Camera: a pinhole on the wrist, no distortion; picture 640 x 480 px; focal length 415.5 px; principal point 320.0 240.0 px. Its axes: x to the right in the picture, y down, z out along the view. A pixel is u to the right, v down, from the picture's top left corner.
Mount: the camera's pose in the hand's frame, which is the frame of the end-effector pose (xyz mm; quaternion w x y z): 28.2 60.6 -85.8 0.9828 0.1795 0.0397 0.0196
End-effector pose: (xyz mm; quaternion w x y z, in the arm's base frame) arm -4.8 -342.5 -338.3 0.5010 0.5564 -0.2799 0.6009
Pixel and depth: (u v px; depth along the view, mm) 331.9 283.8 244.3
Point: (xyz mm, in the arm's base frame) 61.1 -460.8 -252.2
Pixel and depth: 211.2 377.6 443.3
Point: 106.4 -716.9 -294.0
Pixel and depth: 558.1 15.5 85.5
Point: 4.6 -291.1 -265.3
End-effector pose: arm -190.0 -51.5 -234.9 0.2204 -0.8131 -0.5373 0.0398
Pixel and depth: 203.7 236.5 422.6
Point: -391.0 32.0 -488.8
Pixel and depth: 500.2 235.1 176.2
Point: -161.1 77.5 -279.8
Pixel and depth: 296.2 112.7 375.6
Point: -394.6 115.2 -358.1
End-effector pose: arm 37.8 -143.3 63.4 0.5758 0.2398 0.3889 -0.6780
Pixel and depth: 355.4 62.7 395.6
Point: -183.9 -371.8 174.0
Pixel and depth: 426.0 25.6 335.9
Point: -182.9 -351.4 97.4
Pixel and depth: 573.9 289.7 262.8
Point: 16.7 -395.9 -7.7
